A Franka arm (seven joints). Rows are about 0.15 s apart.
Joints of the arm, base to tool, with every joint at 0 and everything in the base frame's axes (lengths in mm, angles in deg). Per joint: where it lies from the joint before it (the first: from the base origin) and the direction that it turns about. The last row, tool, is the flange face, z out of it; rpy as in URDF.
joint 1: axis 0 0 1 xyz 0 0 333
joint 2: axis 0 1 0 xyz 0 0 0
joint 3: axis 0 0 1 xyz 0 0 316
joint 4: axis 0 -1 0 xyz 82.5 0 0
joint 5: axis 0 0 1 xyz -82.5 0 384
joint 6: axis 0 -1 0 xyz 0 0 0
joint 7: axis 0 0 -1 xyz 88 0 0
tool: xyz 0 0 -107 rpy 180 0 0
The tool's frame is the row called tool.
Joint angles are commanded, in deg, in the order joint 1, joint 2, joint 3, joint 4, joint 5, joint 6, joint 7. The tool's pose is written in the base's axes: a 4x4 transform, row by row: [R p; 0 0 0 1], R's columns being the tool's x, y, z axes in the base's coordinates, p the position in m. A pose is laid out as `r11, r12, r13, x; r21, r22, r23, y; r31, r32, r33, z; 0, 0, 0, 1`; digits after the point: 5 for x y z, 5 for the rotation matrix.
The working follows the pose.
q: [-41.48, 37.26, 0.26, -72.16, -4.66, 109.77, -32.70]
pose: 0.99175, -0.12064, -0.04325, 0.54874; -0.12311, -0.99057, -0.06012, -0.48946; -0.03559, 0.06495, -0.99725, 0.37843; 0, 0, 0, 1
Where each joint sits with the arm in this pose, in the base's axes (m; each line is computed from the numbers above, not from the rounded line before):
joint 1: 0.0000 0.0000 0.3330
joint 2: 0.0000 0.0000 0.3330
joint 3: 0.1433 -0.1267 0.5845
joint 4: 0.1928 -0.1699 0.5346
joint 5: 0.4857 -0.4268 0.4847
joint 6: 0.4857 -0.4268 0.4847
joint 7: 0.5534 -0.4830 0.4851
the tool: 0.5487 -0.4895 0.3784

